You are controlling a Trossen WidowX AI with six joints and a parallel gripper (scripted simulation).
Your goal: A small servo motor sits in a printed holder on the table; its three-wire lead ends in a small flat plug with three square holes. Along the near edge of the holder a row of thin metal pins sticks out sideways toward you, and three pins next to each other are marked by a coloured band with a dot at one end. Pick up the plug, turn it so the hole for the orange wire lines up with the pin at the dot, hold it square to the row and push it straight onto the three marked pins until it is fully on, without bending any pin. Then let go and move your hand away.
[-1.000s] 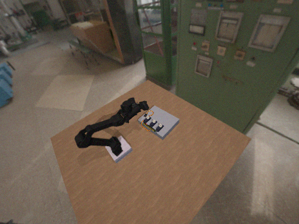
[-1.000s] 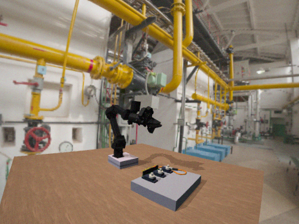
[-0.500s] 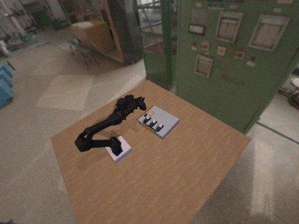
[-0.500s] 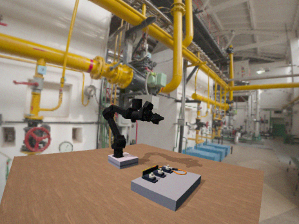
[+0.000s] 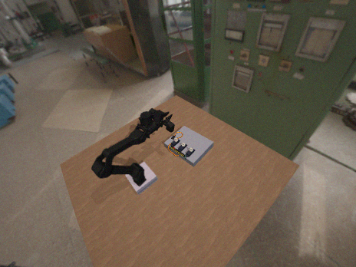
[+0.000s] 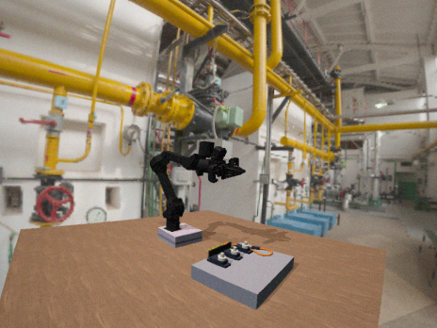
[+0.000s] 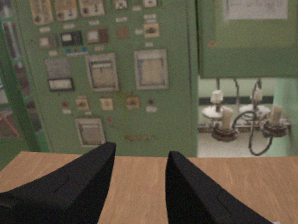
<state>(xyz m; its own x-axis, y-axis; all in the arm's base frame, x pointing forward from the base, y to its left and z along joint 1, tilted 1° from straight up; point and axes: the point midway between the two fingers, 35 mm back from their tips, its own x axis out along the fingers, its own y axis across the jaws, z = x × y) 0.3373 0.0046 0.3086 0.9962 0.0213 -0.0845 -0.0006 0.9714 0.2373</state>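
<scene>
Now: gripper tip 50 mm past the red band, 20 mm to the left of it and 280 mm above it. The rest, counted from my gripper tip: grey holder: 110 mm ahead, 60 mm to the right, 330 mm below.
</scene>
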